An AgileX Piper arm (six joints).
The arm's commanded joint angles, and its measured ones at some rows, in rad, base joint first. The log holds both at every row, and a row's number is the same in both.
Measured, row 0:
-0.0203, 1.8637, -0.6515, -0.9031, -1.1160, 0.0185
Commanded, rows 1 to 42:
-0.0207, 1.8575, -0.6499, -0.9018, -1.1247, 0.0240
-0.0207, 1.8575, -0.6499, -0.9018, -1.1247, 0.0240
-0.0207, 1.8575, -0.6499, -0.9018, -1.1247, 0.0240
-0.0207, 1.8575, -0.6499, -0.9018, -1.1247, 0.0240
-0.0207, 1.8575, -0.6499, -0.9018, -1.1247, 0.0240
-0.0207, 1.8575, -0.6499, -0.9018, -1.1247, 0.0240
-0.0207, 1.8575, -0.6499, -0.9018, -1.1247, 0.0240
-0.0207, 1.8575, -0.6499, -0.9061, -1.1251, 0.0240
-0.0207, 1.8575, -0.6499, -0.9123, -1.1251, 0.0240
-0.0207, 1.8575, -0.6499, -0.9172, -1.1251, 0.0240
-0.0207, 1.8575, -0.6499, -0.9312, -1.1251, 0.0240
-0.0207, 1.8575, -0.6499, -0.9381, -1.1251, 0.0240
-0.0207, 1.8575, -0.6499, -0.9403, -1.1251, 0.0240
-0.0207, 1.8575, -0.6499, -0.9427, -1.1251, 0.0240
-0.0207, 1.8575, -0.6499, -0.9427, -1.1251, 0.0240
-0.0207, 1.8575, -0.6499, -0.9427, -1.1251, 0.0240
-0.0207, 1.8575, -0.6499, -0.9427, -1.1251, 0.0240
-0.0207, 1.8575, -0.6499, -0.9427, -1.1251, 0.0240
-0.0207, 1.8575, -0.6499, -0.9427, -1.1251, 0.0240
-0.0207, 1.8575, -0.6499, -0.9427, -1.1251, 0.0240
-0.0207, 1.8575, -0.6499, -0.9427, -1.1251, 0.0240
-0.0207, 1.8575, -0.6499, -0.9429, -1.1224, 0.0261
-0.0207, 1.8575, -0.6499, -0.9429, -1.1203, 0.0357
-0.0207, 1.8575, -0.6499, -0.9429, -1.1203, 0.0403
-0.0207, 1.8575, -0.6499, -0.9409, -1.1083, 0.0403
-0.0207, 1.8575, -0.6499, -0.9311, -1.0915, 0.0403
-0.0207, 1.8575, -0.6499, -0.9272, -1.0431, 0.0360
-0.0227, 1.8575, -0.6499, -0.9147, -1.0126, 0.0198
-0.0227, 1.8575, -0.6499, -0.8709, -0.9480, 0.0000
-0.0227, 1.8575, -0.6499, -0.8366, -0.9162, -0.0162
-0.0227, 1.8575, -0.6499, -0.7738, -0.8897, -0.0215
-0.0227, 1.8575, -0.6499, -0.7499, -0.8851, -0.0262
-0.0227, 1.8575, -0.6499, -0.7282, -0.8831, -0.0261
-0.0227, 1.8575, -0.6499, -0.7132, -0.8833, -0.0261
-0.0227, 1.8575, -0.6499, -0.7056, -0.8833, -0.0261
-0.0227, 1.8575, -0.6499, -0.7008, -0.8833, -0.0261
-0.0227, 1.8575, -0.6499, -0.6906, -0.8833, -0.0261
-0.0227, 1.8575, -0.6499, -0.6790, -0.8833, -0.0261
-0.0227, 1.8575, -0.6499, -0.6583, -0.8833, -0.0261
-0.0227, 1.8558, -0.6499, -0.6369, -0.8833, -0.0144
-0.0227, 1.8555, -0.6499, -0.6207, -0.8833, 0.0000
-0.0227, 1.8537, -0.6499, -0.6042, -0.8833, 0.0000
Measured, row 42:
-0.0203, 1.8628, -0.6515, -0.6757, -0.8876, -0.0165
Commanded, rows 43 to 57:
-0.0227, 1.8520, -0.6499, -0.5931, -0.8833, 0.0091
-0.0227, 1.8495, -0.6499, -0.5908, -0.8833, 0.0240
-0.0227, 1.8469, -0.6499, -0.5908, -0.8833, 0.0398
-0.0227, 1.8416, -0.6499, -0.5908, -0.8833, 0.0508
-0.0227, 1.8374, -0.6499, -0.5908, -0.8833, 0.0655
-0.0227, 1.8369, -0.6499, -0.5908, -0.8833, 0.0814
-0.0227, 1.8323, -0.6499, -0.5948, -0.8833, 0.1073
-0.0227, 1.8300, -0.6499, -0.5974, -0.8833, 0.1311
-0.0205, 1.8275, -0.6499, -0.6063, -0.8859, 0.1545
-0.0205, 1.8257, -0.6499, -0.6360, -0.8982, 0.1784
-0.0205, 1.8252, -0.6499, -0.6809, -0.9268, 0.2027
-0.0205, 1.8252, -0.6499, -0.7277, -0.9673, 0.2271
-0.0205, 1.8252, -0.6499, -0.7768, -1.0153, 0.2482
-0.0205, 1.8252, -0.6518, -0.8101, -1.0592, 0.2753
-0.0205, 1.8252, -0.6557, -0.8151, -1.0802, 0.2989
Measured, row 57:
-0.0203, 1.8354, -0.6515, -0.7044, -0.9427, 0.2023
